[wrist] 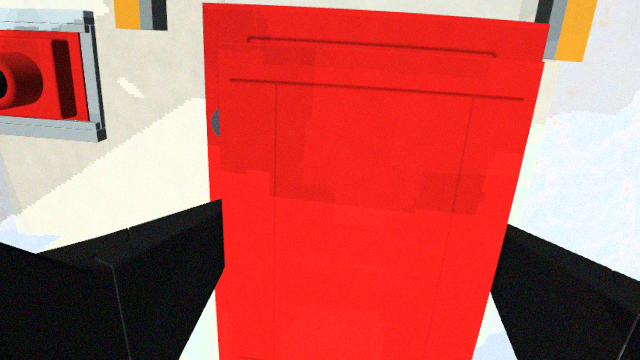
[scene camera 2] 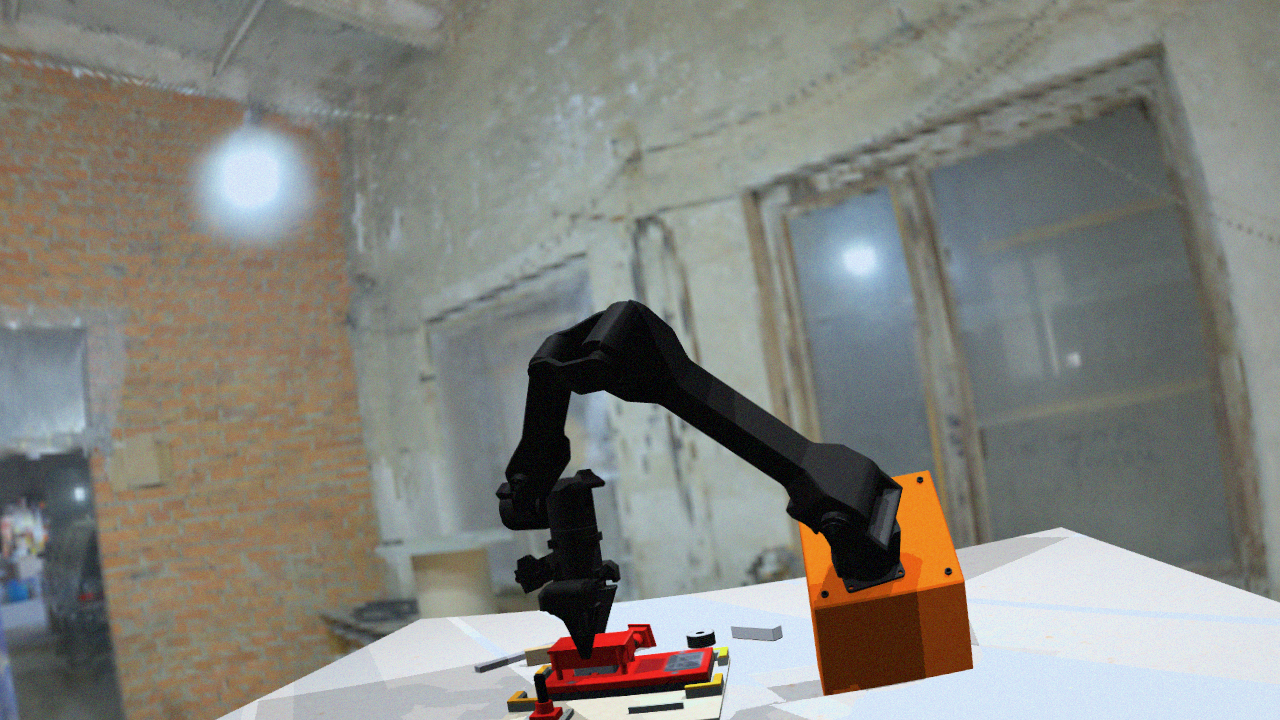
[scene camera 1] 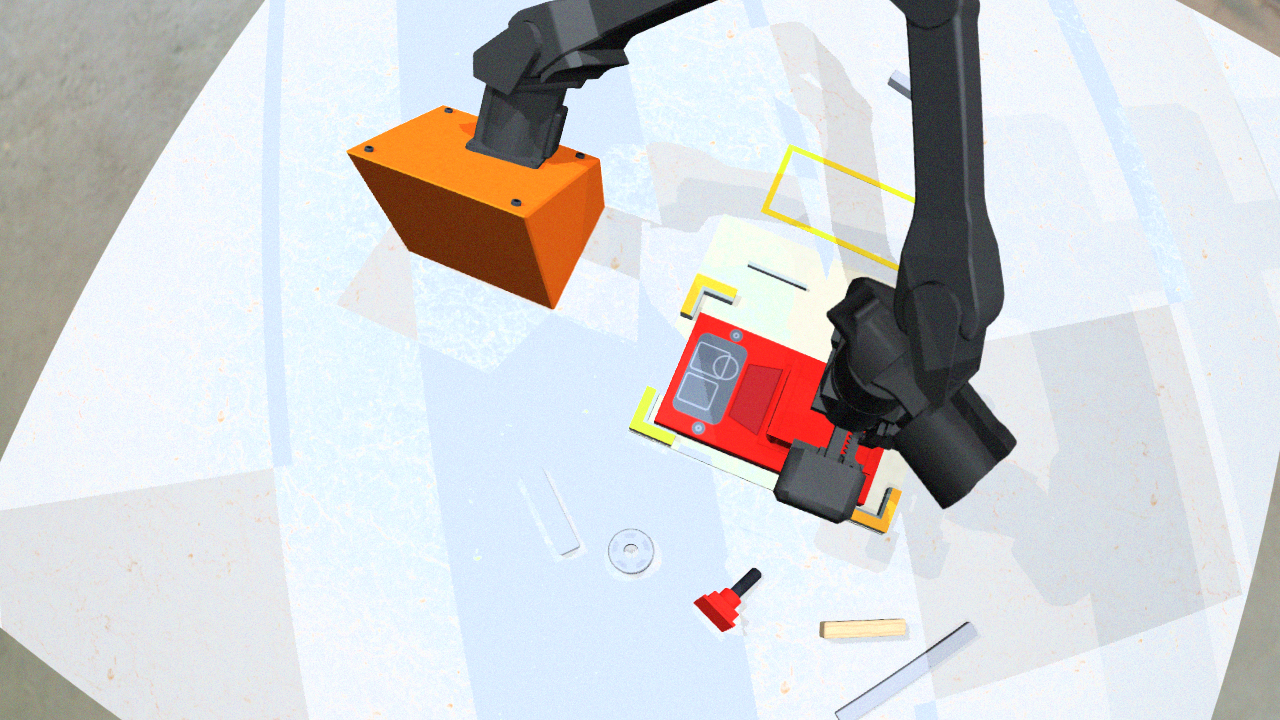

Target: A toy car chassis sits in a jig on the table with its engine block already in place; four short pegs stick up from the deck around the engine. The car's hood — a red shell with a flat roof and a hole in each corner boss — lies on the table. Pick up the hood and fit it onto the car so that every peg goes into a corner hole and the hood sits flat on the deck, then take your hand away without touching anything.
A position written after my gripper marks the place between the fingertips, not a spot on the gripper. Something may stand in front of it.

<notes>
My gripper (scene camera 1: 831, 419) carries a red hood (scene camera 1: 791, 418). Also in view: a wooden block (scene camera 1: 880, 627).
The red hood is seen too in the wrist view (wrist: 366, 192) and in scene camera 2 (scene camera 2: 616, 648). My gripper is seen too in the wrist view (wrist: 358, 225) and in scene camera 2 (scene camera 2: 592, 650). The wrist view does not show the wooden block: it is out of frame.
</notes>
